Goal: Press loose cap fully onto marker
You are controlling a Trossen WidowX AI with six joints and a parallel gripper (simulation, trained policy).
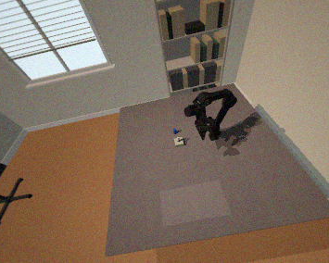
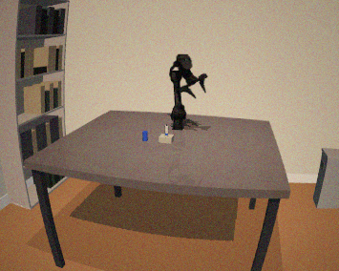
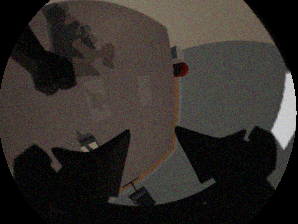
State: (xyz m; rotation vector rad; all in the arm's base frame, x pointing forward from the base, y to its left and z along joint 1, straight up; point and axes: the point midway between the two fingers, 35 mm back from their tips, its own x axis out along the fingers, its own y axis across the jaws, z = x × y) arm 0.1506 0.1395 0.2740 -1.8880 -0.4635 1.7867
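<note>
My gripper tip is now 15 cm short of the blue cap, 28 cm to the left of it and 22 cm above it. From my gripper tip the other things lie so: pale holder block (14 cm ahead, 17 cm to the right, 23 cm below).
</note>
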